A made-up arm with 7 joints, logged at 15 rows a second.
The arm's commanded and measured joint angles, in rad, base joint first. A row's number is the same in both.
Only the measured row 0 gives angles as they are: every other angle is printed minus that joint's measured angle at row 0.
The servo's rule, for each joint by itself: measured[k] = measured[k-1] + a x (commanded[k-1-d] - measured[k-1]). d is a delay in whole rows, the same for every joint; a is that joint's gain. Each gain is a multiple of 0.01, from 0.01 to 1. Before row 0 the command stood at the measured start. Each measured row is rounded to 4 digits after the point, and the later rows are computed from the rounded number. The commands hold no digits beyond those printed.
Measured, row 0:
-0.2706 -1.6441 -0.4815 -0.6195 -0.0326 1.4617 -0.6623
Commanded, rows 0 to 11:
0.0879 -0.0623 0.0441 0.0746 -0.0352 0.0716 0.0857
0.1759 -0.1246 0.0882 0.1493 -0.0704 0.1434 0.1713
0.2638 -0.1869 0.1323 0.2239 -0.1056 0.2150 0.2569
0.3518 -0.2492 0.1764 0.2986 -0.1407 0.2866 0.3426
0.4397 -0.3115 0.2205 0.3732 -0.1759 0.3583 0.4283
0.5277 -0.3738 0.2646 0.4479 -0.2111 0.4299 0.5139
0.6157 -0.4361 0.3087 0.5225 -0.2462 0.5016 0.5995
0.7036 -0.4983 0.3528 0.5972 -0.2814 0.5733 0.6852
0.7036 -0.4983 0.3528 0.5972 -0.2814 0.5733 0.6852
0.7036 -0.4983 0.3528 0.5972 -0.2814 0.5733 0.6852
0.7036 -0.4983 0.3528 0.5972 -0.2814 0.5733 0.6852
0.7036 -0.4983 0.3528 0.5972 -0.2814 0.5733 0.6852
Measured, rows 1 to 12:
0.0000 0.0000 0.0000 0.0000 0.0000 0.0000 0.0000
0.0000 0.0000 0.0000 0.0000 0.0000 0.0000 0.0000
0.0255 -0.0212 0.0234 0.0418 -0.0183 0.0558 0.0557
0.0691 -0.0564 0.0577 0.1020 -0.0454 0.1241 0.1308
0.1256 -0.1008 0.0972 0.1703 -0.0767 0.1950 0.2128
0.1912 -0.1513 0.1392 0.2421 -0.1100 0.2664 0.2972
0.2633 -0.2058 0.1823 0.3155 -0.1443 0.3381 0.3824
0.3400 -0.2629 0.2259 0.3896 -0.1790 0.4097 0.4679
0.4200 -0.3218 0.2698 0.4640 -0.2139 0.4814 0.5534
0.5022 -0.3818 0.3138 0.5386 -0.2490 0.5531 0.6391
0.5606 -0.4214 0.3345 0.5714 -0.2658 0.5689 0.6691
0.6021 -0.4475 0.3442 0.5858 -0.2739 0.5723 0.6796
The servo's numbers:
d 2
a 0.29 0.34 0.53 0.56 0.52 0.78 0.65

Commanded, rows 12 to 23:
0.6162 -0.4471 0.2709 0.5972 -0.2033 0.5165 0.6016
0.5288 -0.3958 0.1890 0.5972 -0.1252 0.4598 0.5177
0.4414 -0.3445 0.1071 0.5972 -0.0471 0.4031 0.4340
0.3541 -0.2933 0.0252 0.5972 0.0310 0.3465 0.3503
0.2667 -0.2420 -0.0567 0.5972 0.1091 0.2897 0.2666
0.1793 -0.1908 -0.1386 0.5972 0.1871 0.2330 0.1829
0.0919 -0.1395 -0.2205 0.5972 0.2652 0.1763 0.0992
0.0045 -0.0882 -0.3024 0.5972 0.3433 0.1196 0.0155
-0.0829 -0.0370 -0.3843 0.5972 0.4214 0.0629 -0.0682
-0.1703 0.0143 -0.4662 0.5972 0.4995 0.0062 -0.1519
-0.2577 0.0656 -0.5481 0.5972 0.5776 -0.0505 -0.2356
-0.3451 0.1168 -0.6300 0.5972 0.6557 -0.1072 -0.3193
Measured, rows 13 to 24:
0.6315 -0.4648 0.3488 0.5922 -0.2778 0.5731 0.6832
0.6524 -0.4762 0.3509 0.5950 -0.2797 0.5733 0.6845
0.6419 -0.4663 0.3085 0.5962 -0.2400 0.5290 0.6306
0.6091 -0.4423 0.2452 0.5968 -0.1803 0.4750 0.5572
0.5605 -0.4090 0.1720 0.5970 -0.1110 0.4189 0.4771
0.5006 -0.3697 0.0942 0.5971 -0.0372 0.3624 0.3947
0.4328 -0.3263 0.0142 0.5972 0.0389 0.3057 0.3114
0.3593 -0.2802 -0.0668 0.5972 0.1160 0.2490 0.2279
0.2818 -0.2324 -0.1483 0.5972 0.1936 0.1923 0.1442
0.2014 -0.1834 -0.2300 0.5972 0.2714 0.1356 0.0605
0.1190 -0.1336 -0.3118 0.5972 0.3494 0.0789 -0.0232
0.0351 -0.0833 -0.3936 0.5972 0.4275 0.0222 -0.1069

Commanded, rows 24 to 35:
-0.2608 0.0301 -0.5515 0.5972 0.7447 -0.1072 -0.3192
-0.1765 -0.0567 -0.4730 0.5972 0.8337 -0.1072 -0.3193
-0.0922 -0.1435 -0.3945 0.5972 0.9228 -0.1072 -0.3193
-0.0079 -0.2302 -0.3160 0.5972 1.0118 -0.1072 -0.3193
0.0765 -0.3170 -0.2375 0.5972 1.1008 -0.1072 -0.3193
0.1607 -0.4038 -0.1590 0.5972 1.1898 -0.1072 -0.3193
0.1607 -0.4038 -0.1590 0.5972 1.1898 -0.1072 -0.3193
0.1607 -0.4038 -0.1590 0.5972 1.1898 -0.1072 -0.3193
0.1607 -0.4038 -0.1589 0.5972 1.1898 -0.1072 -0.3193
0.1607 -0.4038 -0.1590 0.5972 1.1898 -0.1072 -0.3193
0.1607 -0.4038 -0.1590 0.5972 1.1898 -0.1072 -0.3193
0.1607 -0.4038 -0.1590 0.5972 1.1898 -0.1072 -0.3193
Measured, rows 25 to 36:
-0.0498 -0.0327 -0.4755 0.5972 0.5056 -0.0345 -0.1906
-0.1354 0.0181 -0.5574 0.5972 0.5837 -0.0912 -0.2743
-0.1718 0.0222 -0.5543 0.5972 0.6674 -0.1037 -0.3035
-0.1732 -0.0046 -0.5112 0.5972 0.7539 -0.1064 -0.3138
-0.1497 -0.0518 -0.4493 0.5972 0.8417 -0.1070 -0.3174
-0.1086 -0.1125 -0.3787 0.5972 0.9302 -0.1072 -0.3186
-0.0549 -0.1820 -0.3039 0.5972 1.0189 -0.1072 -0.3191
0.0076 -0.2574 -0.2271 0.5972 1.1078 -0.1072 -0.3192
0.0520 -0.3072 -0.1910 0.5972 1.1504 -0.1072 -0.3193
0.0835 -0.3400 -0.1740 0.5972 1.1709 -0.1072 -0.3193
0.1059 -0.3617 -0.1660 0.5972 1.1807 -0.1072 -0.3193
0.1218 -0.3760 -0.1623 0.5972 1.1854 -0.1072 -0.3193

